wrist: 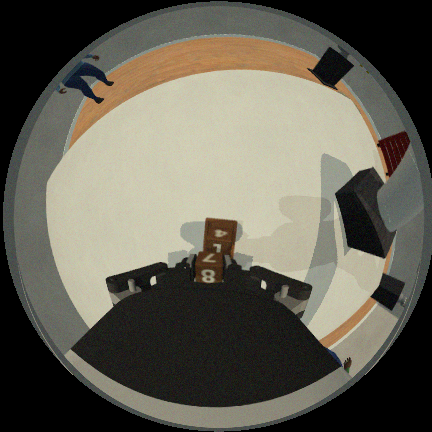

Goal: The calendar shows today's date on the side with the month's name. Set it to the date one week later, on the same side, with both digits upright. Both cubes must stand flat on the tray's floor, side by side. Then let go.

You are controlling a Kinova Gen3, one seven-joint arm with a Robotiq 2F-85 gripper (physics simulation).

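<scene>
My gripper [208,262] is shut on a brown wooden cube at the lower middle of the wrist view. The held cube [209,267] shows a white 8 on the face nearest the camera and what looks like a 7 on the foreshortened face beyond it. Just beyond it is the other brown cube [227,235], with a 4 lying sideways and, below that, a partly covered digit that looks like a 1. The brown tray [221,220] shows as a narrow rim around this cube. The held cube hides part of the tray and the gap between the cubes, so contact cannot be told.
The pale table top [150,150] spreads around the tray. The arm's dark base block [362,212] stands at the right, with a light grey arm link beside it. Shadows of the arm fall between the base and the tray. A person's legs and dark equipment show beyond the table.
</scene>
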